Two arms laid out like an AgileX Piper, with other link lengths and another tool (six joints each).
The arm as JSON. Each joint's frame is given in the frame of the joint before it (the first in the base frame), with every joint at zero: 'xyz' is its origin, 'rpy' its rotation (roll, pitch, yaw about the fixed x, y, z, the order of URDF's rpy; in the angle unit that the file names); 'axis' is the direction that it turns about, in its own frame. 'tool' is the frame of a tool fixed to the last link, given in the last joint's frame.
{
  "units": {
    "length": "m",
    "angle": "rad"
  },
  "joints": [
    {
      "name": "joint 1",
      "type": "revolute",
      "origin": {
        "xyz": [
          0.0,
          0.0,
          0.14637
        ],
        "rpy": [
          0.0,
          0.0,
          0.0
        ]
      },
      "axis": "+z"
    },
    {
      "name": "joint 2",
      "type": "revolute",
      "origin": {
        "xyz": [
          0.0,
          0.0,
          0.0
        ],
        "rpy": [
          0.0,
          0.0,
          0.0
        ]
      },
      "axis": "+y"
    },
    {
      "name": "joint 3",
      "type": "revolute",
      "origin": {
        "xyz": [
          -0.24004,
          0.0,
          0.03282
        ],
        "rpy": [
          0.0,
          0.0,
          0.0
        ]
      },
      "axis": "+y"
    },
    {
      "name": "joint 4",
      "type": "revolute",
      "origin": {
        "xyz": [
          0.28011,
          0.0,
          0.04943
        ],
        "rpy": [
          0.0,
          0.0,
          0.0
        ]
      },
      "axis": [
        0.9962,
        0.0,
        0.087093
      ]
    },
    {
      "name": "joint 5",
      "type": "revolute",
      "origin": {
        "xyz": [
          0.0,
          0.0,
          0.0
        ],
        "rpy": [
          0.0,
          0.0,
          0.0
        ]
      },
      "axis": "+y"
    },
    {
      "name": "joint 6",
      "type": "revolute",
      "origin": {
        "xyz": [
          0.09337,
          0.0,
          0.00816
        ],
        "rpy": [
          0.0,
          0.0,
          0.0
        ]
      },
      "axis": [
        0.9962,
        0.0,
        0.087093
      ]
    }
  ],
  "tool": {
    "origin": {
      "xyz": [
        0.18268,
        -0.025,
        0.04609
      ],
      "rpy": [
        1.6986,
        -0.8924,
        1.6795
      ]
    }
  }
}
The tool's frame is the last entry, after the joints.
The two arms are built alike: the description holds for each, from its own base.
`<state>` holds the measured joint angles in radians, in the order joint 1, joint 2, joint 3, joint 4, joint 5, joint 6, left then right.
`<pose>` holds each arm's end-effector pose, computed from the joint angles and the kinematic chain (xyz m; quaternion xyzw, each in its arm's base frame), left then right.
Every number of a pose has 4 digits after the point. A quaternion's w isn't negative.
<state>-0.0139 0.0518 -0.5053 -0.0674 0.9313 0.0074 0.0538 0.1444 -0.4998 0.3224 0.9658 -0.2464</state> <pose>0.2604 -0.0427 0.2817 0.8080 0.3336 0.4729 0.1106 0.2670 0.0650 0.2529 -0.7629 -0.4536 -0.4590 0.0399</pose>
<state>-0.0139 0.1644 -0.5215 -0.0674 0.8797 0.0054 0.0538 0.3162 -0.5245 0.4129 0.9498 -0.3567</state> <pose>0.2785 -0.0422 0.2733 0.8177 0.3382 0.4543 0.1033 0.2825 0.0861 0.2291 -0.7655 -0.4842 -0.4165 0.0781</pose>
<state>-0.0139 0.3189 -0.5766 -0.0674 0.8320 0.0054 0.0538 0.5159 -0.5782 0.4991 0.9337 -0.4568</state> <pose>0.3005 -0.0419 0.2694 0.8286 0.3421 0.4330 0.0941 0.3005 0.1050 0.2095 -0.7670 -0.5049 -0.3779 0.1185</pose>
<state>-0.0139 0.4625 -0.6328 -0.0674 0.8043 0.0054 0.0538 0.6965 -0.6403 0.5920 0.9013 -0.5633</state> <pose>0.3209 -0.0417 0.2611 0.8409 0.3454 0.4082 0.0833 0.3222 0.1222 0.2006 -0.7597 -0.5199 -0.3609 0.1493</pose>
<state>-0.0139 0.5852 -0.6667 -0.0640 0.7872 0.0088 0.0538 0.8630 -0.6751 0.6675 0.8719 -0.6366</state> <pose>0.3375 -0.0412 0.2424 0.8552 0.3468 0.3791 0.0680 0.3403 0.1337 0.1761 -0.7636 -0.5196 -0.3364 0.1838</pose>
